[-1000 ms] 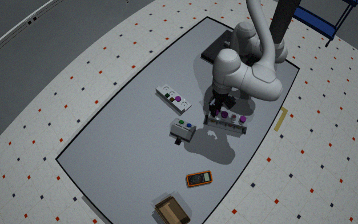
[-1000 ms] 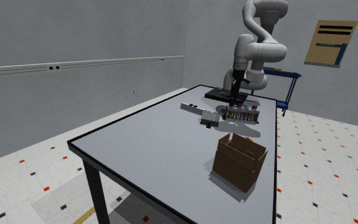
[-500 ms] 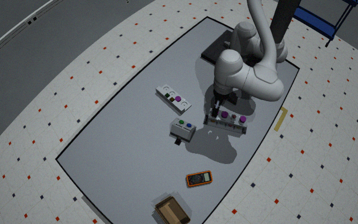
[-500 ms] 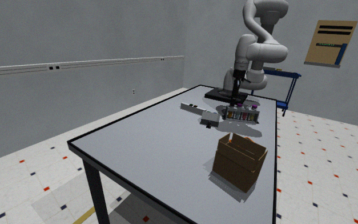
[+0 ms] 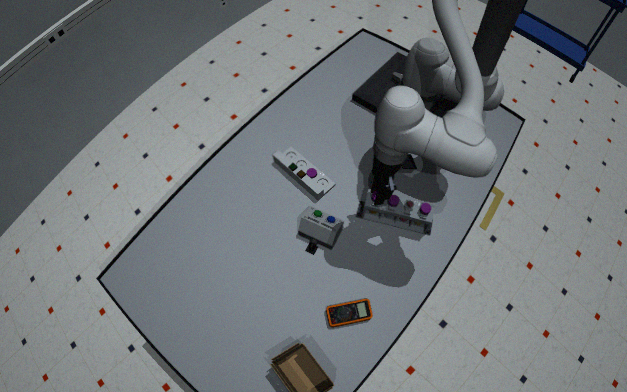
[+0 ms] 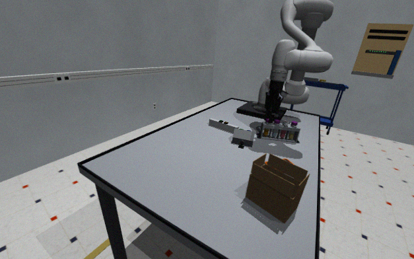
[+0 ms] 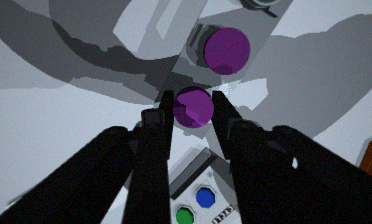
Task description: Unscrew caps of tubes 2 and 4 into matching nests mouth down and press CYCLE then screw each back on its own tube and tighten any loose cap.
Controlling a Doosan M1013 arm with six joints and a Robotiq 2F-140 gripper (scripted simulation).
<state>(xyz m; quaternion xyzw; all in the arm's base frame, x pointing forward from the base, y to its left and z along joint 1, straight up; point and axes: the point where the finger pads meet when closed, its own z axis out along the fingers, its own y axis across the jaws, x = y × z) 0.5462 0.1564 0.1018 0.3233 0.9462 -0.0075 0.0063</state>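
Right now the purple cap is 2 cm behind my hand, 5 cm to the left of it and 3 cm below it. Also, from my hand: green key: 14 cm ahead, 12 cm to the right, 7 cm below; then blue key: 13 cm ahead, 7 cm to the right, 7 cm below; then key housing: 15 cm ahead, 9 cm to the right, 9 cm below.
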